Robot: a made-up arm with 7 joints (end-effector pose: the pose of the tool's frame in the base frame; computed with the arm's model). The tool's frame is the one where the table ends. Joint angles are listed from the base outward.
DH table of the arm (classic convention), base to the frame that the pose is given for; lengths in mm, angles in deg. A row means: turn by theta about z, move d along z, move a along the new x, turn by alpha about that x. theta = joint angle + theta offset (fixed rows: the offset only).
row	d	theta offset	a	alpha
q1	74	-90	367	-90
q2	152	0	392	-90
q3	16	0	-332	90
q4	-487	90	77	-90
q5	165	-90	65	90
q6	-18	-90	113	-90
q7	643	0	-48	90
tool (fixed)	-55	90	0	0
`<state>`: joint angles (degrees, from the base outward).
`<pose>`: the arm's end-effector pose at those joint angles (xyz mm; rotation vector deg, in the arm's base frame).
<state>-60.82 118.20 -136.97 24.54 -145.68 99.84 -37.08</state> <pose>-78.9 204.3 -1414.8 1.34 81.69 75.91</pose>
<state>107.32 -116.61 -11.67 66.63 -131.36 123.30 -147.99</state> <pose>56.3 -406.6 -508.7 -63.81 64.94 93.03</pose>
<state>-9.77 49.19 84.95 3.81 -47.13 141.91 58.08</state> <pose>1050.7 25.5 181.1 53.87 15.42 42.15</pose>
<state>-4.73 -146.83 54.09 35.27 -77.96 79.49 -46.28</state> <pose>612.6 -411.9 -629.7 98.47 38.00 -48.67</pose>
